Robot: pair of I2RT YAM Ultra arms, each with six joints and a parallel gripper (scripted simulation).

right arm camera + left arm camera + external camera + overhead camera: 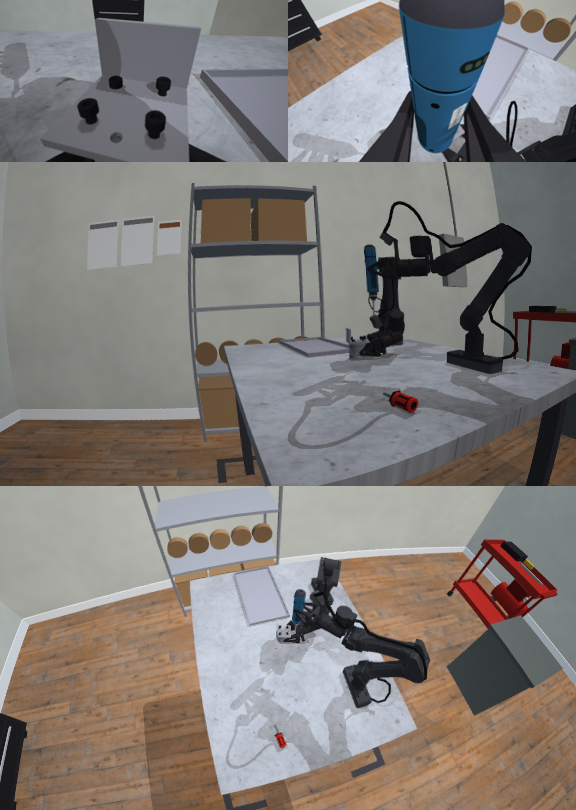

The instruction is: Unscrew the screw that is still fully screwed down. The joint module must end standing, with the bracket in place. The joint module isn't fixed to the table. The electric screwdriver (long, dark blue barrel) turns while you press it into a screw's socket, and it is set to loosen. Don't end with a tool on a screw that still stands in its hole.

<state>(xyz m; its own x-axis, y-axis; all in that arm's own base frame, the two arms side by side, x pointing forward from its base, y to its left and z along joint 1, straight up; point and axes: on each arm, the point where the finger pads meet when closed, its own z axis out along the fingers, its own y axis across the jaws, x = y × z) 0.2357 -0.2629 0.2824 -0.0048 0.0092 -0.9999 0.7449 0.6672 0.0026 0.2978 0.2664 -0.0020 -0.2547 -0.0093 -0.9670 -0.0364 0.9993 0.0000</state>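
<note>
Right now the joint module is right at my right hand. The rest, counted from my right hand: screw: 4 cm above, 2 cm ahead, 1 cm to the left; then grey bracket: 5 cm above; then bit: 15 cm above, 7 cm to the left, 3 cm behind.
</note>
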